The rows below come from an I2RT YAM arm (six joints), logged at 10 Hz.
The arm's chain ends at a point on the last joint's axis. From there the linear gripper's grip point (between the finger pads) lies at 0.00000 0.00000 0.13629 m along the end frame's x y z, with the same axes.
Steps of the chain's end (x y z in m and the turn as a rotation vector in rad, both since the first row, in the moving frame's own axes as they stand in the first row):
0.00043, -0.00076, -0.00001, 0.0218, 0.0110, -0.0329
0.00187, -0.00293, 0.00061, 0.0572, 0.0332, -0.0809
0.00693, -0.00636, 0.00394, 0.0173, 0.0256, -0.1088
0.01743, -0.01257, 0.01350, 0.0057, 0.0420, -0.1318
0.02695, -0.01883, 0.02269, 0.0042, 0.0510, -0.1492
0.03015, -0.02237, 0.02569, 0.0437, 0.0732, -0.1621
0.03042, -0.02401, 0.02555, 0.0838, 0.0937, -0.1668
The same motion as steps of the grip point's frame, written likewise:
0.00188, -0.00375, -0.00005, 0.0218, 0.0110, -0.0329
0.00607, -0.01089, 0.00031, 0.0572, 0.0332, -0.0809
0.01028, -0.00890, 0.00388, 0.0173, 0.0256, -0.1088
0.02308, -0.01372, 0.01338, 0.0057, 0.0420, -0.1318
0.03383, -0.01992, 0.02251, 0.0042, 0.0510, -0.1492
0.03959, -0.02910, 0.02520, 0.0437, 0.0732, -0.1621
0.04215, -0.03641, 0.02448, 0.0838, 0.0937, -0.1668

